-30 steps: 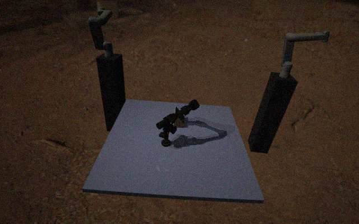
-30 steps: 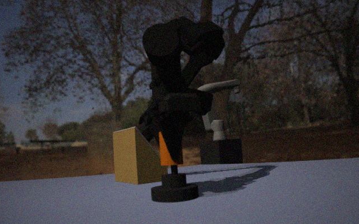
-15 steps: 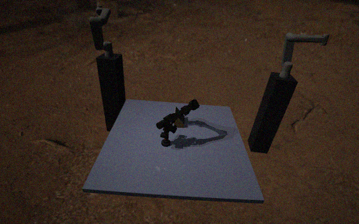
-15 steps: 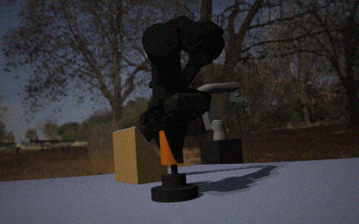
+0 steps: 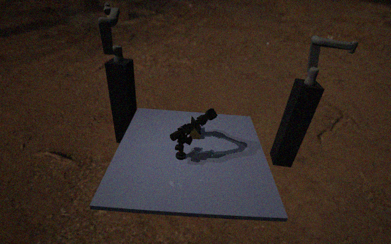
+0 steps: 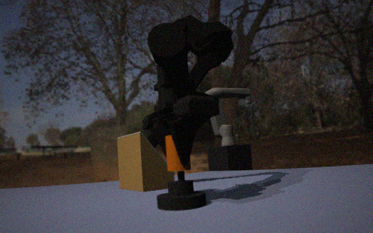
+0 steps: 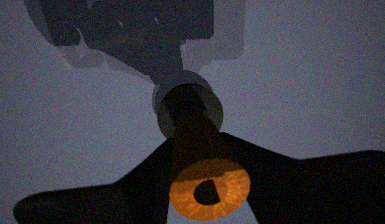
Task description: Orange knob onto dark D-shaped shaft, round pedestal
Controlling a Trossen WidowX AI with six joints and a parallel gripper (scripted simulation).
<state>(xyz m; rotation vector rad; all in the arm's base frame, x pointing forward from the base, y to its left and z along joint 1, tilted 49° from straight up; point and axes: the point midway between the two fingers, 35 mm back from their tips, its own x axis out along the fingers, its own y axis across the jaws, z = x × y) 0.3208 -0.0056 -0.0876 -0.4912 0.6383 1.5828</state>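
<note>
Right now the orange knob is 2 cm above my gripper tip. Also, from my gripper tip: pedestal: 4 cm below.
</note>
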